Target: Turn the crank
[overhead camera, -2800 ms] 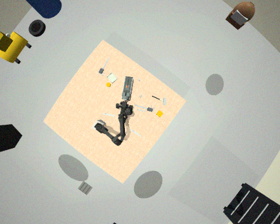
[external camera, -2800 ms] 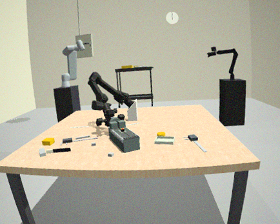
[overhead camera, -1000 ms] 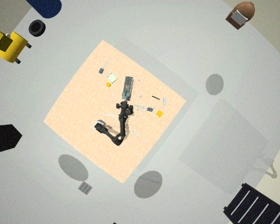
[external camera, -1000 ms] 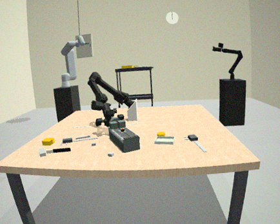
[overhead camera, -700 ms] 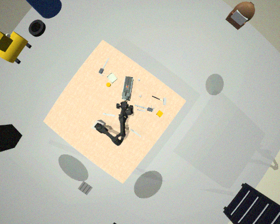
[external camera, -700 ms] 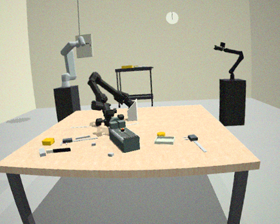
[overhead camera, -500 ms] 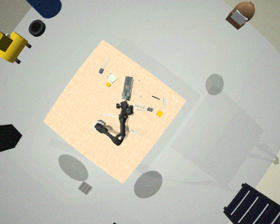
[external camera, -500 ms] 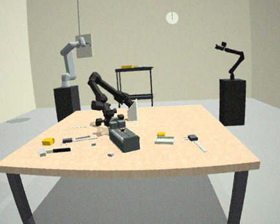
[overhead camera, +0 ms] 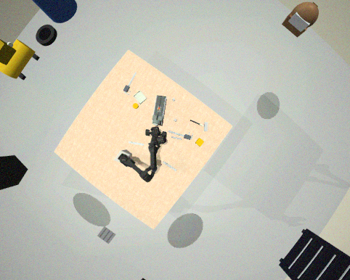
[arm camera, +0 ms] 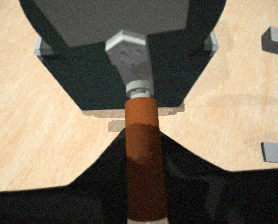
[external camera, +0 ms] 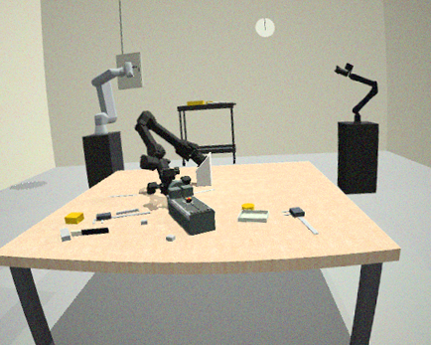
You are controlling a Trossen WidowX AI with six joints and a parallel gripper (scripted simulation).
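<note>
Right now the crank is 4 cm above my gripper tip. The rest, counted from my gripper tip: red pointer: 14 cm ahead, 9 cm to the left, 5 cm above; brown crank handle: 1 cm behind, 1 cm to the right, 3 cm above; yellow disc: 3 cm ahead, 30 cm to the left, 2 cm below.
</note>
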